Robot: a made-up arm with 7 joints.
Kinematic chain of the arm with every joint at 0, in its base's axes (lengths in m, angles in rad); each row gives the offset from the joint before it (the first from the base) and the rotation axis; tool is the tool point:
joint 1: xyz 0 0.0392 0 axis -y
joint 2: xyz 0 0.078 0 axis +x
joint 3: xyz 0 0 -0.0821 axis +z
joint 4: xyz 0 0 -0.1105 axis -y
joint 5: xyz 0 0 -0.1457 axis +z
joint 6: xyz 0 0 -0.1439 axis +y
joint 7: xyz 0 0 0 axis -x
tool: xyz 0 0 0
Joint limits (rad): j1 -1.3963..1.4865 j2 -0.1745..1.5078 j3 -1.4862..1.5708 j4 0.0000..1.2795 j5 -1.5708..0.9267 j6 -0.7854..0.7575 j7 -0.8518..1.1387
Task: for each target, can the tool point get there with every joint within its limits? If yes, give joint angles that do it. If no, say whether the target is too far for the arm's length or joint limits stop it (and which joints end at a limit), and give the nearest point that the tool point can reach.
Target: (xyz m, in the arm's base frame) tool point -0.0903 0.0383 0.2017
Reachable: no: joint limits stop it (at a limit: joint 1, joint 2, joint 4) | nearest point -0.0905 0.4006 0.2540 | short by 0.366 m
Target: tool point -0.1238 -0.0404 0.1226
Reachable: no: joint limits stop it (at a limit: joint 1, joint 2, joint 3, joint 4) | nearest point -0.2161 -0.2029 -0.0619 | short by 0.263 m
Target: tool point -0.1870 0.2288 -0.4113
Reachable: yes | joints -0.6682 0.4783 -0.7608 0.5409 -0.2829 0.4237 -0.2322
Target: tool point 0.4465 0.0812 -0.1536
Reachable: yes | joints 1.0865 0.0992 -0.8509 0.3864 -0.5755 -0.3358 -0.5095
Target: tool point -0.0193 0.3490 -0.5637
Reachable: no: too far | nearest point -0.0153 0.3005 -0.4457 | short by 0.128 m
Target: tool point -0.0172 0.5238 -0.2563
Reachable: yes | joints -0.1420 1.0879 -1.1018 0.1479 0.1412 -0.2902 -0.4524
